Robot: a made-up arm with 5 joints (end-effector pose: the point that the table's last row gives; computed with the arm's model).
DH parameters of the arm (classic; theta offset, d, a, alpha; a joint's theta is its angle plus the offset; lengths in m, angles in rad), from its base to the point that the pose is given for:
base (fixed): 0 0.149 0 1.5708
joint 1: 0 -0.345 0.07 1.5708
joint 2: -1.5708 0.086 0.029 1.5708
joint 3: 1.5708 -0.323 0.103 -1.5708
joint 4: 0 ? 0.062 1.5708
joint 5: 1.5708 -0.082 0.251 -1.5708
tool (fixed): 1.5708 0.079 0 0
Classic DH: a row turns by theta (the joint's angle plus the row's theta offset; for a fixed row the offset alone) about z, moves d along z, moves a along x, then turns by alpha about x.
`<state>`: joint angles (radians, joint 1 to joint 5).
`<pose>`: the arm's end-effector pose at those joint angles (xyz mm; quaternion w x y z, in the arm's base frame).
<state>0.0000 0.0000 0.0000 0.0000 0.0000</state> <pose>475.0 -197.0 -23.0 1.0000 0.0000 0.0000 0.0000</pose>
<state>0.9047 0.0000 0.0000 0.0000 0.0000</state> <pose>428.7 -197.0 416.2 0.8994 0.0000 -0.4371 0.0000</pose>
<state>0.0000 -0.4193 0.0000 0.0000 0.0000</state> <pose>660.6 14.8 -23.0 0.9781 0.0000 0.0000 0.2081</pose>
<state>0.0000 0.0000 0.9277 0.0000 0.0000</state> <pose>475.0 -37.2 468.4 0.8943 -0.4474 0.0000 0.0000</pose>
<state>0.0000 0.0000 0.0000 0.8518 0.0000</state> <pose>434.2 -197.0 32.9 0.9107 0.0000 -0.4131 0.0000</pose>
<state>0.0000 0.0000 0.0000 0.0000 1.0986</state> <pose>475.0 10.2 157.5 0.8529 -0.5221 0.0000 0.0000</pose>
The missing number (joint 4, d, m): 0.32
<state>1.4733 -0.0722 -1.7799 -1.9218 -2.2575</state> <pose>292.7 493.3 187.3 0.3688 0.4971 0.7652 0.1772</pose>
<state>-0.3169 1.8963 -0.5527 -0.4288 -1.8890</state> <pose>-218.4 100.6 -432.4 0.1895 0.6075 -0.6262 -0.4505</pose>
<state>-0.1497 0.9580 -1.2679 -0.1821 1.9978</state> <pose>257.9 -20.6 -111.9 0.8531 -0.3432 0.2232 -0.3235</pose>
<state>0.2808 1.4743 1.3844 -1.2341 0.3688</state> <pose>-206.4 -119.9 509.3 0.3066 -0.0448 0.7603 -0.5709</pose>
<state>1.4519 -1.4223 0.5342 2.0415 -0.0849</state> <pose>-112.5 560.4 755.8 0.2969 0.0210 0.6607 -0.6892</pose>
